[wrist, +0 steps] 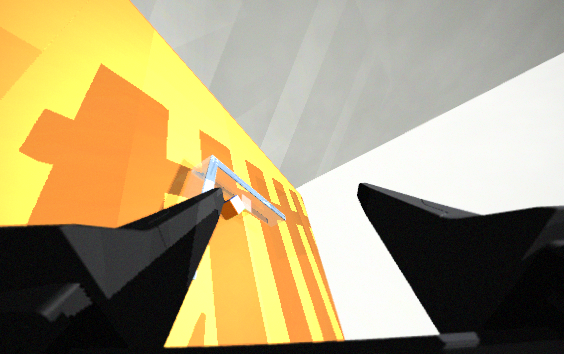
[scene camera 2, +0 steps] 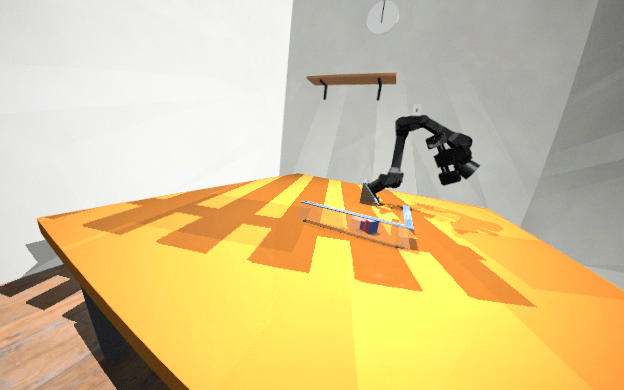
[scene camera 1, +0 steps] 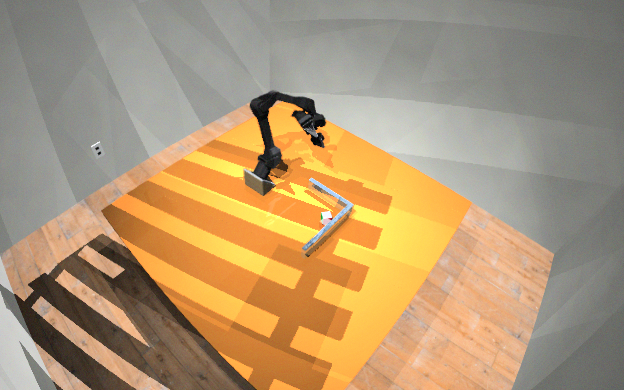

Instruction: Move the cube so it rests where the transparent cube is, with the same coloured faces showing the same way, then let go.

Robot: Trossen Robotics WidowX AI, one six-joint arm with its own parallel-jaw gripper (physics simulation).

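Pixels of known places: gripper, between the fingertips: (wrist: 290, 191) (scene camera 2: 437, 160) (scene camera 1: 320, 142); arm's base, origin of its link: (scene camera 2: 371, 189) (scene camera 1: 259, 176).
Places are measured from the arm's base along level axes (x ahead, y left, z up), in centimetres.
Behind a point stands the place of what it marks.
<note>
The small cube (scene camera 1: 326, 215) {x 36.3, y 3.0, z -2.2 cm} (scene camera 2: 371, 226) (wrist: 232, 207) {x 34.6, y 4.8, z -2.7 cm} sits on the orange table inside the corner of a low clear wall. It shows a white top and a green side in scene camera 1, red and blue sides in scene camera 2, and orange and white faces in the wrist view. The transparent cube (scene camera 2: 356, 223) (wrist: 246, 202) is a pale shape right beside it, towards the long wall. My gripper (scene camera 1: 315, 134) {x 18.5, y 20.3, z 17.2 cm} (scene camera 2: 442, 160) {x 18.5, y 20.3, z 17.2 cm} (wrist: 290, 191) {x 18.5, y 20.3, z 17.2 cm} is open and empty, high above the table and well away from the cube. The left finger's tip comes close to the cube in the wrist view.
The L-shaped clear wall (scene camera 1: 331, 226) {x 41.9, y -1.6, z -0.4 cm} (scene camera 2: 350, 213) {x 41.7, y -2.0, z -0.1 cm} (wrist: 250, 188) {x 41.3, y 1.0, z -0.2 cm} with blue top edges stands around two sides of the cubes. The arm's base plate (scene camera 1: 257, 183) {x 2.9, y -3.9, z 0.1 cm} stands on the table behind them. A wooden shelf (scene camera 2: 352, 79) hangs on the wall.
</note>
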